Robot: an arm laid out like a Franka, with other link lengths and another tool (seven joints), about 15 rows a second.
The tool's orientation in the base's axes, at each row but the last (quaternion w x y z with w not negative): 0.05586 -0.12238 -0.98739 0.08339; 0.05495 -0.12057 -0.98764 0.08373; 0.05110 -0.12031 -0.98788 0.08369; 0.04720 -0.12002 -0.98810 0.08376; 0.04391 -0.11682 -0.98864 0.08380; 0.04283 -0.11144 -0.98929 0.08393; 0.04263 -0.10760 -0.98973 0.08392
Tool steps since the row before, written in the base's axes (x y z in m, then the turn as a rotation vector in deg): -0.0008 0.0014 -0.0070 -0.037 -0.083 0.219; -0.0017 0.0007 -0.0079 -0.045 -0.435 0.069; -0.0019 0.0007 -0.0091 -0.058 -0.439 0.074; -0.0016 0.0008 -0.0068 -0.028 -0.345 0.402; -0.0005 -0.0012 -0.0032 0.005 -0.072 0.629; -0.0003 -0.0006 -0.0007 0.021 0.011 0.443; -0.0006 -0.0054 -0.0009 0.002 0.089 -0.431
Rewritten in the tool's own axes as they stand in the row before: 0.0005 0.0024 0.0068 0.035 -0.127 -0.197; 0.0011 0.0017 0.0079 -0.058 -0.439 0.004; 0.0013 0.0019 0.0090 -0.046 -0.447 0.002; 0.0012 0.0016 0.0067 -0.028 -0.408 -0.338; 0.0000 -0.0007 0.0034 0.020 -0.179 -0.607; 0.0001 -0.0005 0.0008 0.011 -0.063 -0.439; -0.0007 -0.0052 0.0018 -0.011 0.162 0.409
